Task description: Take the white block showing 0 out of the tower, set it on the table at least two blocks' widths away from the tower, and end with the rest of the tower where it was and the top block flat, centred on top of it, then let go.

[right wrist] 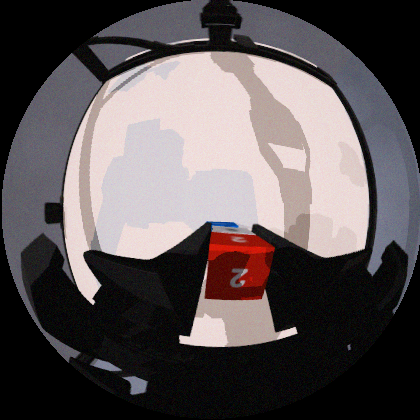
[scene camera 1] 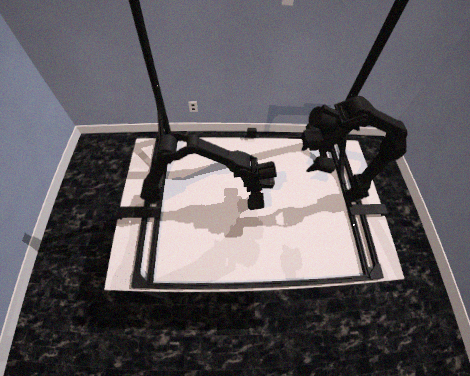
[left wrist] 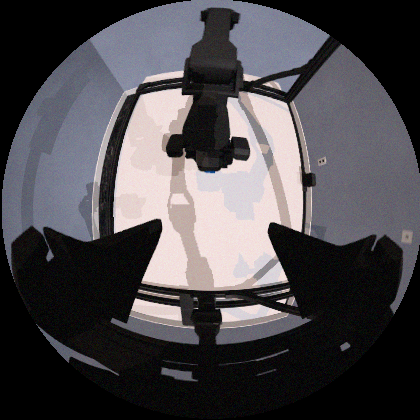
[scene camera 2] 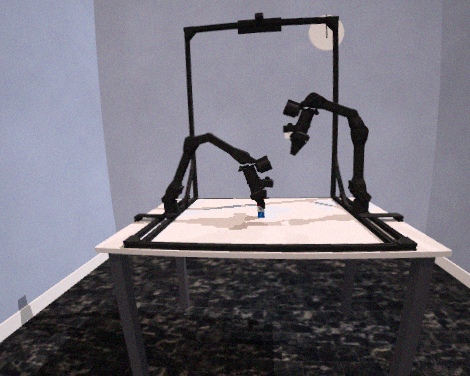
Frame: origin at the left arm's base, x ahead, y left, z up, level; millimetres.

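Seen in the pictures: left gripper, fingertip midpoint: [scene camera 1: 304, 160] [left wrist: 216, 226] [scene camera 2: 292, 154]; right gripper, fingertip midpoint: [right wrist: 231, 228] [scene camera 1: 259, 196] [scene camera 2: 264, 207]; left arm's base, link origin: [right wrist: 219, 42] [scene camera 1: 352, 195] [left wrist: 206, 300] [scene camera 2: 360, 211]; right arm's base, link origin: [scene camera 1: 153, 197] [scene camera 2: 171, 212].
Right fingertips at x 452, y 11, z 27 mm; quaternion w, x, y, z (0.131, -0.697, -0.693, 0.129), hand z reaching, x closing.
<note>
Offsets run from my right fingertips to a thing's top centre. "spot": to the spot under its first point. Level surfaces: height alone.
The tower stands near the table's middle. Its red block {18 mm ahead, 1 mm right, 41 mm up} [right wrist: 240, 272], marked 2, is on top, the white block {17 mm ahead, 1 mm right, 12 mm up} [right wrist: 244, 230] [scene camera 2: 260, 209] is under it and the blue block {16 mm ahead, 8 mm right, 17 mm down} [scene camera 2: 261, 215] [left wrist: 210, 172] is at the bottom. My right gripper [right wrist: 231, 228] [scene camera 2: 261, 204] [scene camera 1: 255, 201] reaches down over the tower, with a finger against each side of the red block; its tips reach about the level of the white block. The fingers hide most of the white block and its number. My left gripper [left wrist: 216, 226] [scene camera 2: 294, 152] is open and empty, high up at the right.
The white table {46 mm down} [scene camera 1: 310, 250] [scene camera 2: 320, 235] is edged by a black frame {spot: 57 mm ahead, 361 mm left, 32 mm down} [scene camera 1: 250, 285] [scene camera 2: 270, 246] with tall posts at the back. Arm shadows cross the table top. In scene camera 1, the right arm hides the tower. The left arm stays raised well above the table.
</note>
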